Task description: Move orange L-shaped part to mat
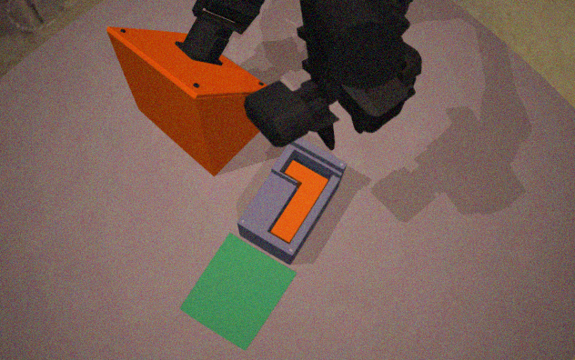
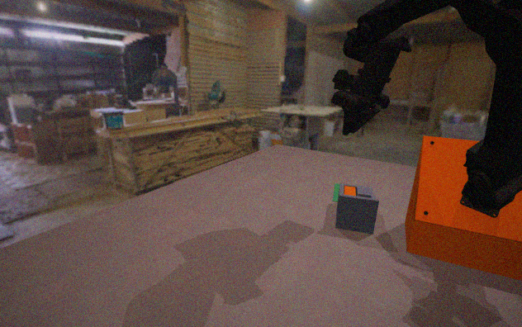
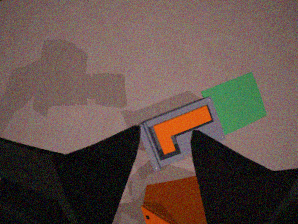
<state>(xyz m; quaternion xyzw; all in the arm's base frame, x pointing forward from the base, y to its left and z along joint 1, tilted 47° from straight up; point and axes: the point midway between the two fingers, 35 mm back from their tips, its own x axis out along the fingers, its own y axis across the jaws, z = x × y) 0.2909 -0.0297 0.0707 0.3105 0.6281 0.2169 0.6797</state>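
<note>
My gripper tip is 18 cm above the orange L-shaped part, 3 cm to the left of it and 3 cm past it. The rest, counted from my gripper tip: mat: 25 cm below, 19 cm to the right, 2 cm ahead.
</note>
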